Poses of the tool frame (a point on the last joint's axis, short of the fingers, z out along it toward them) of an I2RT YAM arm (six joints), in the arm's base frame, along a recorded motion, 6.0 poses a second.
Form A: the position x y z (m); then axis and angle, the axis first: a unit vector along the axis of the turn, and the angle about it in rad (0 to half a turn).
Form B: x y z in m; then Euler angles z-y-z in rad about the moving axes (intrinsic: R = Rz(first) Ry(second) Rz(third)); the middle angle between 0 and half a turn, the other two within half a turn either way. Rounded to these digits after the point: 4 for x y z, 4 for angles.
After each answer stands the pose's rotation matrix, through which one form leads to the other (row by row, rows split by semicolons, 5 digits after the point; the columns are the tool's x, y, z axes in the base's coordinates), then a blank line. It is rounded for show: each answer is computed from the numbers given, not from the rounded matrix.
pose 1, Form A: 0.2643 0.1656 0.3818 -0.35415 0.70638 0.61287 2.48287
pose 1, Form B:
0.2643 0.1656 0.3818 1.5268 1.6892 0.5973
-0.56617 -0.82313 0.04370; -0.07284 0.10277 0.99203; -0.82106 0.55848 -0.11815

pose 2, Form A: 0.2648 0.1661 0.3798 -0.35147 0.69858 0.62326 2.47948
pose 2, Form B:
0.2648 0.1661 0.3798 1.5330 1.6648 0.6007
-0.56774 -0.82235 0.03765; -0.05601 0.08421 0.99487; -0.82130 0.56272 -0.09387

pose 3, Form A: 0.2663 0.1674 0.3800 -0.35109 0.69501 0.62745 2.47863
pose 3, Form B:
0.2663 0.1674 0.3800 1.5368 1.6551 0.6013
-0.56775 -0.82250 0.03383; -0.05017 0.07559 0.99588; -0.82167 0.56372 -0.08418

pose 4, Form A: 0.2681 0.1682 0.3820 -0.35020 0.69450 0.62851 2.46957
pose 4, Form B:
0.2681 0.1682 0.3820 1.5306 1.6493 0.5966
-0.56395 -0.82484 0.04002; -0.04225 0.07722 0.99612; -0.82473 0.56007 -0.07840

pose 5, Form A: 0.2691 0.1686 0.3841 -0.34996 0.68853 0.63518 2.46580
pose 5, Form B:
0.2691 0.1686 0.3841 1.5358 1.6328 0.5953
-0.56219 -0.82627 0.03497; -0.03164 0.06374 0.99746; -0.82641 0.55965 -0.06198

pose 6, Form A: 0.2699 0.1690 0.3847 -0.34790 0.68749 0.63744 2.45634
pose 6, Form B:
0.2699 0.1690 0.3847 1.5291 1.6242 0.5922
-0.55951 -0.82777 0.04162; -0.02095 0.06433 0.99771; -0.82856 0.55736 -0.05333

